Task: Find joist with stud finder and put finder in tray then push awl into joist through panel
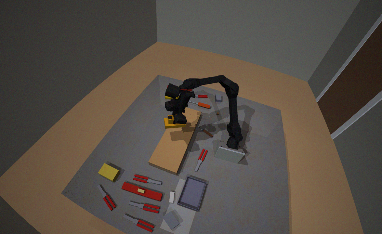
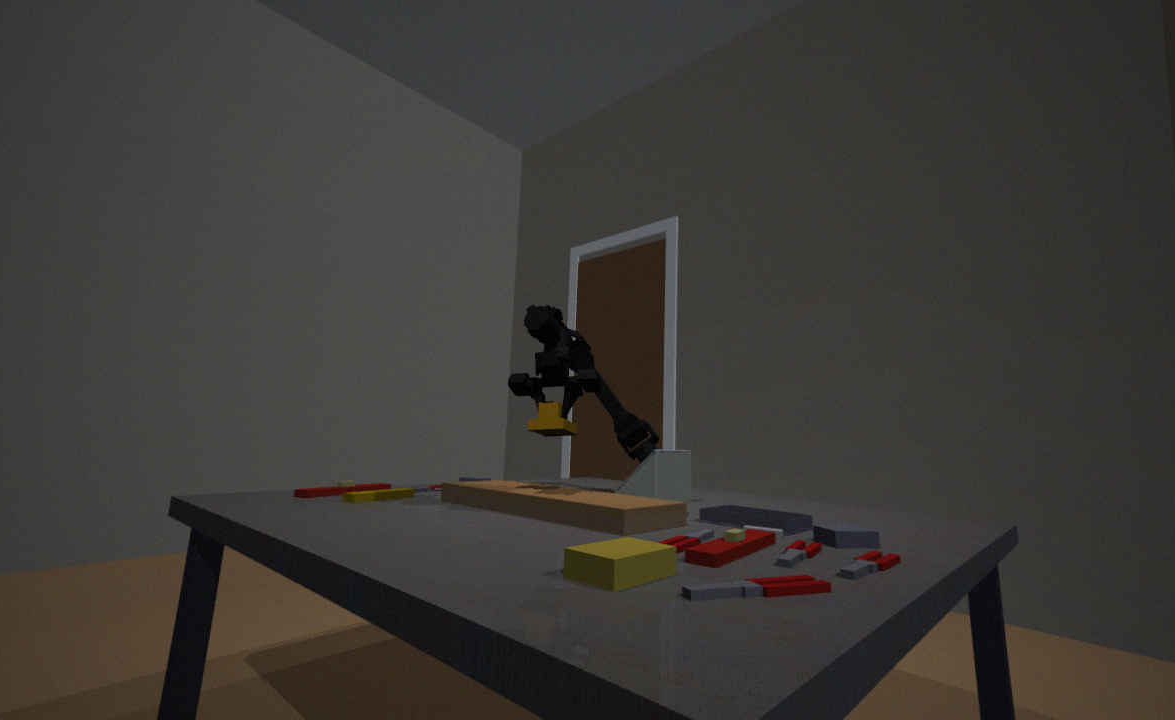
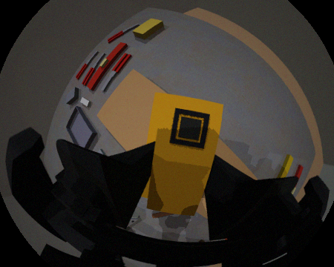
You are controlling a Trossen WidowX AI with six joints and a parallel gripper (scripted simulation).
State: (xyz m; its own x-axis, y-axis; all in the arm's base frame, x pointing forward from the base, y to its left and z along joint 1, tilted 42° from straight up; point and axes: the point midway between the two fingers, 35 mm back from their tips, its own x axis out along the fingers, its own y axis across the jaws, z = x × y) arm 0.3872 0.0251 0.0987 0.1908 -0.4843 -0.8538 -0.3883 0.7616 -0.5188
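Right now my gripper tip is 340 mm to the right of the grey tray, 190 mm past it and 170 mm above it. Round my gripper tip: yellow stud finder: 20 mm above; white piece: 390 mm to the left, 180 mm below, 90 mm behind; awl: 200 mm behind, 170 mm below, 110 mm to the right.
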